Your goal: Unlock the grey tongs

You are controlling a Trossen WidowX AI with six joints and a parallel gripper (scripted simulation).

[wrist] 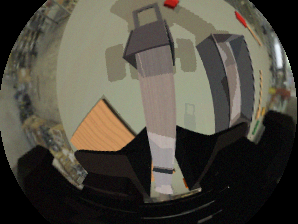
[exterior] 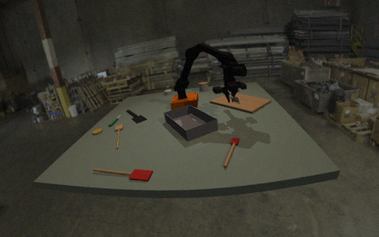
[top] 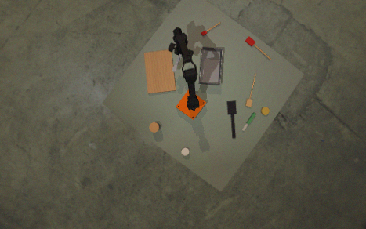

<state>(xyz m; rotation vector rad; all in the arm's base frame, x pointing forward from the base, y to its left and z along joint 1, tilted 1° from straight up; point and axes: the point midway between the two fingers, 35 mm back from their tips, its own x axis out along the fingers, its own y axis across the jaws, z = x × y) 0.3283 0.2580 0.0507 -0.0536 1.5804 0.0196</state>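
Right now the wooden board is 170 mm behind my gripper tip, 120 mm to the left of it and 70 mm below it. From my gripper tip the other things lie so: roasting tin: 40 mm ahead, 260 mm to the right, 50 mm below; green-handled tool: 250 mm behind, 760 mm to the right, 70 mm below; black spatula: 260 mm behind, 610 mm to the right, 70 mm below.
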